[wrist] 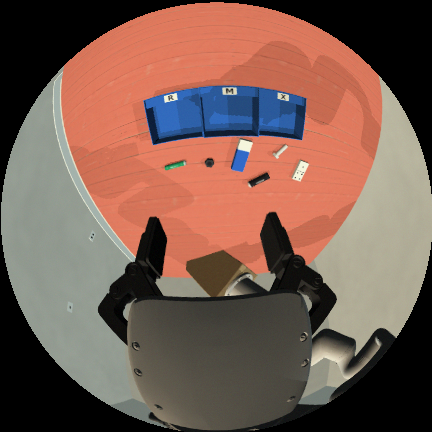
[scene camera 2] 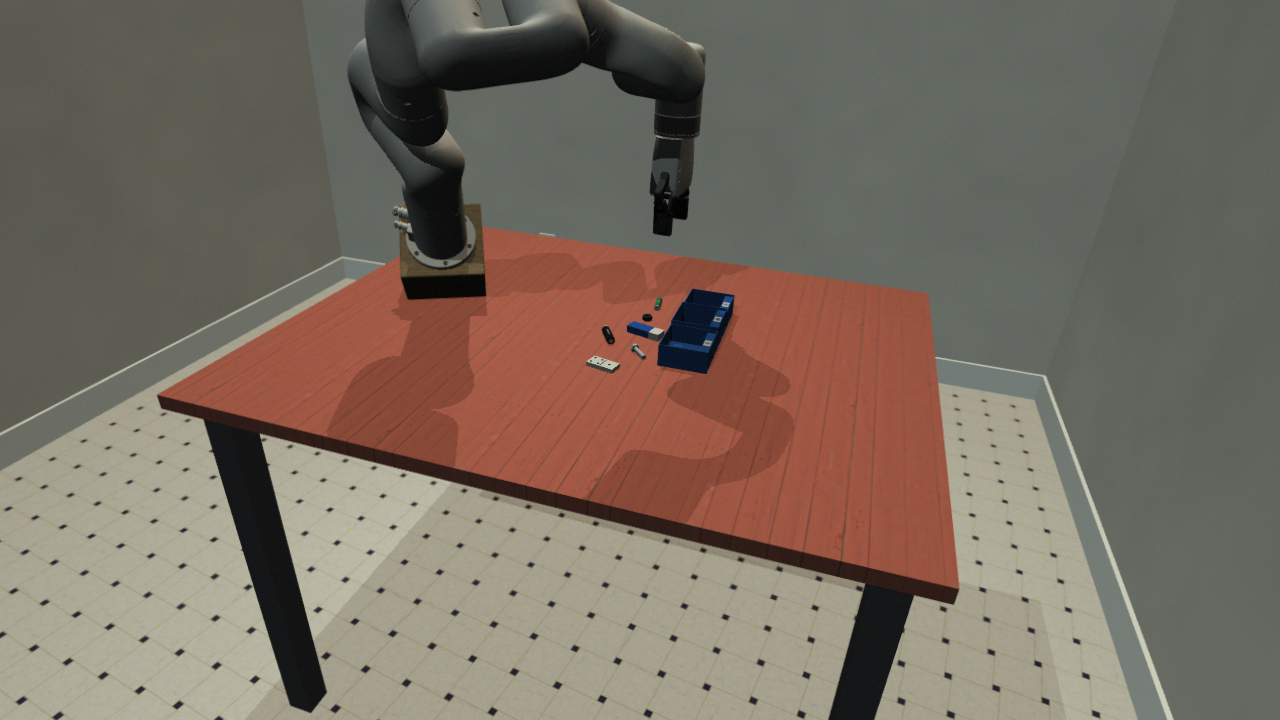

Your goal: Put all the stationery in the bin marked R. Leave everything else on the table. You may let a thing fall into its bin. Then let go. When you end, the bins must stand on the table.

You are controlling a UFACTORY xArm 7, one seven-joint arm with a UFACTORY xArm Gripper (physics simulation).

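Where they show: gripper, fingertip midpoint: (wrist: 212,225) (scene camera 2: 670,226); arm's base, link origin: (wrist: 238,286) (scene camera 2: 441,239).
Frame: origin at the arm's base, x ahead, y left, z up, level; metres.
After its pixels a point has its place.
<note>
A blue-and-white eraser (scene camera 2: 645,331) @(x 0.394, y -0.086, z -0.113 m) (wrist: 242,155) @(x 0.394, y -0.076, z -0.112 m) lies on the table just in front of bin M. A short black cylinder (scene camera 2: 607,334) @(x 0.329, y -0.112, z -0.112 m) (wrist: 259,180) @(x 0.331, y -0.102, z -0.111 m) and a short green cylinder (scene camera 2: 657,303) @(x 0.406, y 0.043, z -0.115 m) (wrist: 175,165) @(x 0.407, y 0.051, z -0.115 m) lie apart from it; their exact kinds are too small to tell. Bin R (scene camera 2: 708,299) @(x 0.504, y 0.055, z -0.103 m) (wrist: 175,119) @(x 0.494, y 0.019, z -0.118 m) is the blue compartment at the left end of the row in the wrist view, and nothing shows inside it. My gripper (scene camera 2: 671,219) @(x 0.424, y -0.025, z 0.064 m) (wrist: 212,225) @(x 0.424, y -0.025, z 0.064 m) is open and empty, high above the table, with no object between its fingers.
Bin M (wrist: 230,116) @(x 0.472, y -0.071, z -0.118 m) and bin X (scene camera 2: 687,354) @(x 0.472, y -0.195, z -0.095 m) (wrist: 282,119) @(x 0.456, y -0.164, z -0.118 m) adjoin bin R in one row, standing on the table (scene camera 2: 537,420) @(x 0.264, y -0.380, z -0.125 m). A small black round piece (scene camera 2: 647,317) @(x 0.392, y -0.019, z -0.117 m) (wrist: 209,162) @(x 0.392, y -0.013, z -0.117 m), a bolt (scene camera 2: 638,351) @(x 0.389, y -0.157, z -0.117 m) (wrist: 280,151) @(x 0.390, y -0.153, z -0.115 m) and a white domino (scene camera 2: 603,363) @(x 0.336, y -0.208, z -0.118 m) (wrist: 300,171) @(x 0.333, y -0.205, z -0.118 m) lie near the bins.
</note>
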